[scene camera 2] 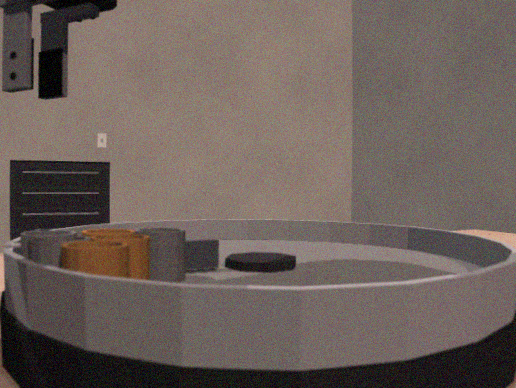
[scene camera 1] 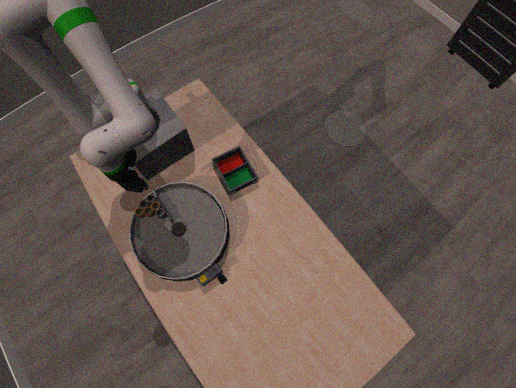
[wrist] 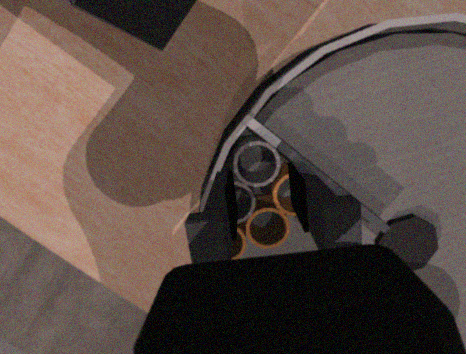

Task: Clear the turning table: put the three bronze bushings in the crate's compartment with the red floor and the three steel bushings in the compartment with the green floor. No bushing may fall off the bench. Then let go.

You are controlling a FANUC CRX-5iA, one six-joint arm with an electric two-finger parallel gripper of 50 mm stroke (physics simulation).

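My gripper (scene camera 1: 146, 188) (scene camera 2: 35, 94) (wrist: 262, 187) hangs above the bushing cluster, fingers partway apart with no bushing between them. The bushings stand upright inside the rim of the turning table (scene camera 1: 228, 227) (scene camera 2: 250, 325) (wrist: 415, 23). Steel bushings (scene camera 2: 167, 255) (wrist: 256, 142) and bronze bushings (scene camera 2: 95, 261) (wrist: 267, 246) stand close together beside the radial divider. In the wrist view they lie below the fingertips; the right finger and gripper body hide part of the cluster. The crate (scene camera 1: 223, 179) has a red-floored compartment (scene camera 1: 231, 163) and a green-floored compartment (scene camera 1: 239, 178); both show no bushings.
A dark hub (scene camera 1: 178, 229) (scene camera 2: 260, 261) (wrist: 410, 240) stands at the turning table's centre, with the divider (wrist: 325, 177) running to the rim. A small box with a yellow button (scene camera 1: 202, 279) sits beside it. The bench edge runs close to the turning table's left side in scene camera 1.
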